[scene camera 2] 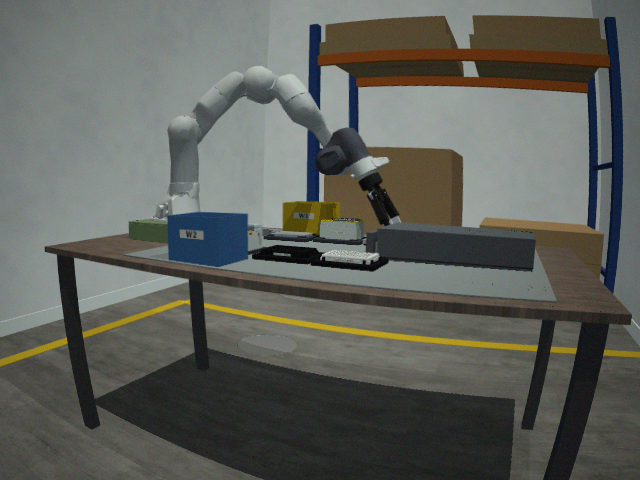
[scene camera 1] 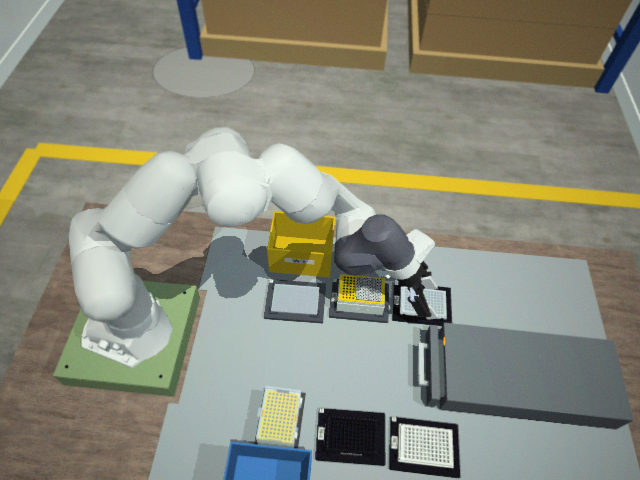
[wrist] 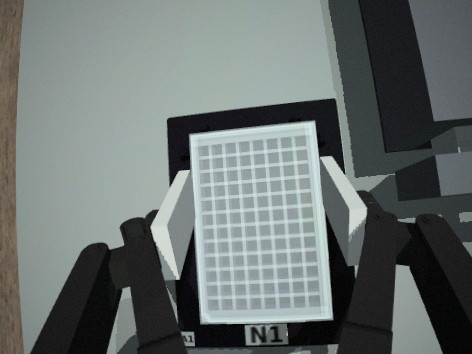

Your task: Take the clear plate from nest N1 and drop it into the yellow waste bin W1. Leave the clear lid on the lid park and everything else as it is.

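Observation:
The clear plate [scene camera 1: 439, 298] [wrist: 257, 270] sits level in the black nest N1 [scene camera 1: 448, 304] [wrist: 250, 114]. My gripper [scene camera 1: 430, 310] [scene camera 2: 391, 221] [wrist: 256, 185] is shut on the clear plate, with one pale pad against each long side; the arm leans in at a slant. In scene camera 2, the big grey box hides the plate and nest. The yellow bin W1 [scene camera 1: 299, 264] [scene camera 2: 314, 219] stands open-topped at the back, left of my gripper. A flat pale panel [scene camera 1: 295, 299] [scene camera 2: 289, 235], which looks like the clear lid, lies on a dark-framed park in front of W1.
A yellow-topped tip box [scene camera 1: 361, 294] [scene camera 2: 342, 230] stands between the lid park and N1. A long grey box [scene camera 1: 532, 372] [scene camera 2: 454, 245] stands close in front of N1. The blue bin W2 [scene camera 1: 268, 466] [scene camera 2: 207, 248], another yellow-topped box [scene camera 1: 279, 415] and a white plate [scene camera 1: 425, 445] stand nearer the front.

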